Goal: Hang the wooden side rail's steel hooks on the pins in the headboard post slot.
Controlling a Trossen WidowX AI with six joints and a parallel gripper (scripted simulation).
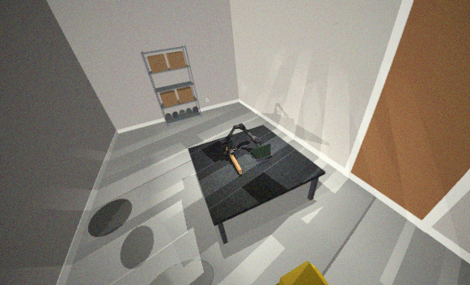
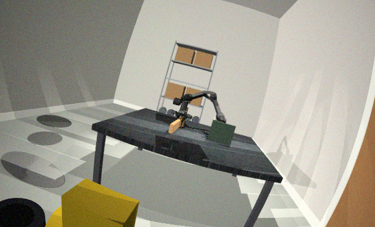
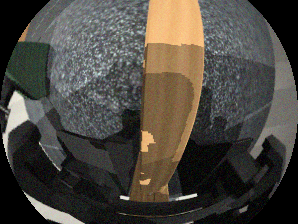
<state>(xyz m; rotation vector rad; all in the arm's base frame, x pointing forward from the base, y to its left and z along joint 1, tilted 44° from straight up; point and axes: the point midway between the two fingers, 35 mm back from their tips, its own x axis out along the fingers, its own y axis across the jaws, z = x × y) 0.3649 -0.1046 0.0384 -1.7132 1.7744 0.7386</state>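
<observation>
Now: the wooden post 100 mm to the right of my gripper tip and 50 mm above it.
</observation>
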